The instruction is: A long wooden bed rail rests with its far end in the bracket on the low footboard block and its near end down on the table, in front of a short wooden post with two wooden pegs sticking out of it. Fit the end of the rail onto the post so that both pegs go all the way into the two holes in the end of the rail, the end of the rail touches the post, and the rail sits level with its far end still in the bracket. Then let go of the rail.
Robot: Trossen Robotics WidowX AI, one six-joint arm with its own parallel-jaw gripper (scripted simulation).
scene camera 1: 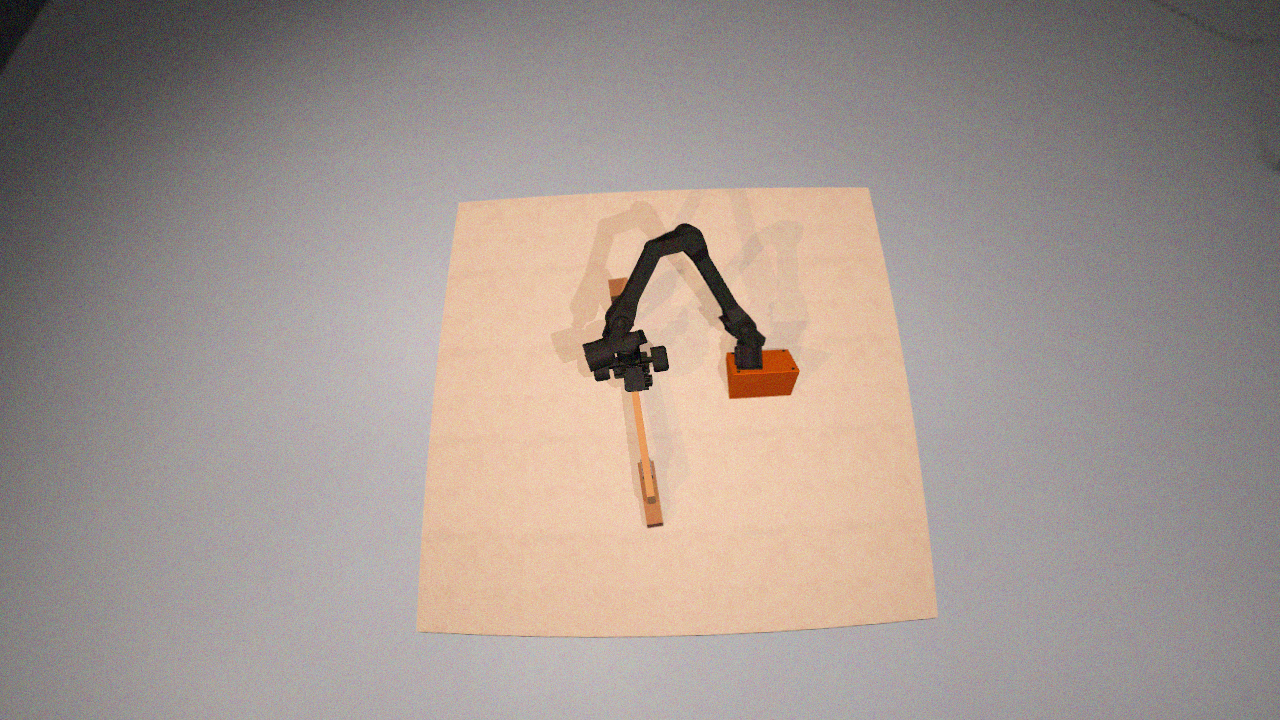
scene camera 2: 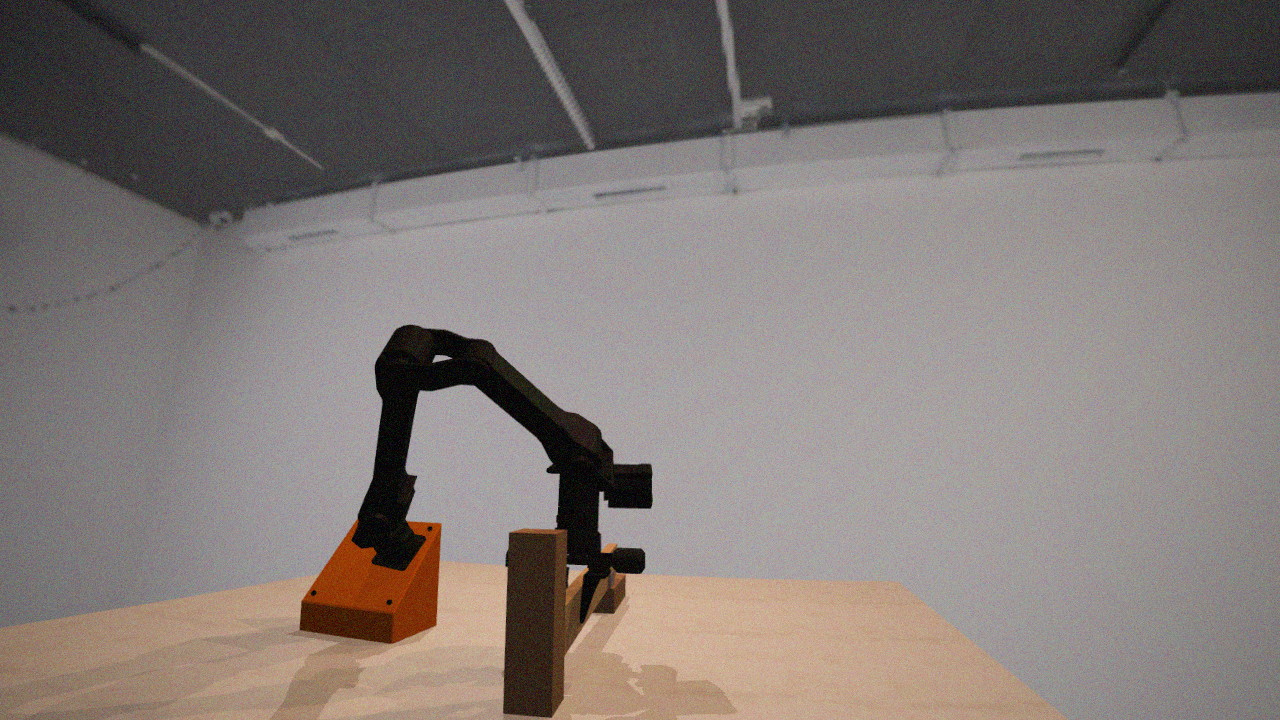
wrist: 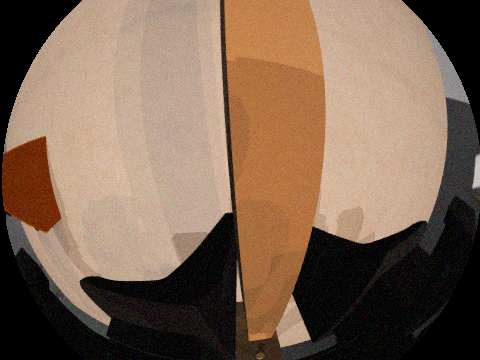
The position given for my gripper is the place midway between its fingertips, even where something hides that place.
My gripper shows in scene camera 1 (632, 376), in scene camera 2 (574, 622) and in the wrist view (249, 217). A wooden rail shows in scene camera 1 (649, 486), in scene camera 2 and in the wrist view. The same spot on the wooden rail: (wrist: 273, 79) is (scene camera 2: 582, 576).
